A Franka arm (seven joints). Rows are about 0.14 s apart.
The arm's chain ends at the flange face. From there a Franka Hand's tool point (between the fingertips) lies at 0.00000 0.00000 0.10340 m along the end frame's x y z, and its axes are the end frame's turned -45 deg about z.
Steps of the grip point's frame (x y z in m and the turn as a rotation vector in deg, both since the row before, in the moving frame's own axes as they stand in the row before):
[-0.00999, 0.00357, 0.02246, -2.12, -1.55, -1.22]
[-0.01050, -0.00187, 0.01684, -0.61, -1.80, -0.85]
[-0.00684, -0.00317, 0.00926, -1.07, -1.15, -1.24]
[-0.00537, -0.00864, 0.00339, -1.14, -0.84, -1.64]
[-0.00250, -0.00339, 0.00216, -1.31, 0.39, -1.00]
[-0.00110, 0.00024, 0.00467, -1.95, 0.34, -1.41]
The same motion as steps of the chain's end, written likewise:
[-0.00532, 0.00491, 0.02257, -2.60, 0.40, -1.22]
[-0.00725, 0.00302, 0.01690, -1.70, -0.84, -0.85]
[-0.00701, -0.00024, 0.00930, -1.57, -0.06, -1.24]
[-0.01033, -0.00483, 0.00342, -1.40, 0.21, -1.64]
[-0.00634, -0.00178, 0.00219, -0.65, 1.20, -1.00]
[-0.00355, -0.00107, 0.00473, -1.14, 1.62, -1.41]

